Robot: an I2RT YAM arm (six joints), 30 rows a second.
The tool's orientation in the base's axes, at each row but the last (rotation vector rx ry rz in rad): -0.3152 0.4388 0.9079; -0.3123 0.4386 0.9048; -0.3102 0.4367 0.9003; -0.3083 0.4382 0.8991; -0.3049 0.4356 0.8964; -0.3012 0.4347 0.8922; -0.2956 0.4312 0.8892; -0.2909 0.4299 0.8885; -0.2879 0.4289 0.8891; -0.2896 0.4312 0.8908; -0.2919 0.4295 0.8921
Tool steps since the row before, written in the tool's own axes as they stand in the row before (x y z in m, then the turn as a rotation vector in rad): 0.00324 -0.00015 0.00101 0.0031 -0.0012 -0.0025; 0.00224 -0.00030 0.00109 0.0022 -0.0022 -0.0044; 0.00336 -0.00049 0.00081 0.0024 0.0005 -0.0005; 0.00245 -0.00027 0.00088 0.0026 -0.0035 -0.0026; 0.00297 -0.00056 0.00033 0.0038 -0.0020 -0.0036; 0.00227 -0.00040 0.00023 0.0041 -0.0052 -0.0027; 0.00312 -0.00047 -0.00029 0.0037 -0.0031 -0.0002; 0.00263 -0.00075 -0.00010 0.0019 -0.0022 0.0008; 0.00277 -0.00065 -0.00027 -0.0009 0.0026 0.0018; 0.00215 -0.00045 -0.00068 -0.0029 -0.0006 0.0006; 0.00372 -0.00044 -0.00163 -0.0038 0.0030 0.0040
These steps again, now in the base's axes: 0.00210 0.00258 -0.00071 0.0021 0.0003 -0.0036; 0.00171 0.00184 -0.00013 0.0019 -0.0017 -0.0047; 0.00241 0.00236 -0.00090 0.0008 0.0017 -0.0016; 0.00176 0.00189 -0.00041 0.0036 -0.0014 -0.0033; 0.00215 0.00184 -0.00111 0.0028 -0.0001 -0.0048; 0.00162 0.00141 -0.00087 0.0058 -0.0015 -0.0040; 0.00203 0.00172 -0.00171 0.0045 0.0006 -0.0017; 0.00203 0.00130 -0.00129 0.0030 0.0003 -0.0001; 0.00199 0.00139 -0.00151 -0.0021 0.0017 0.0018; 0.00138 0.00092 -0.00159 -0.0010 -0.0021 0.0019; 0.00202 0.00160 -0.00317 -0.0035 0.0009 0.0051
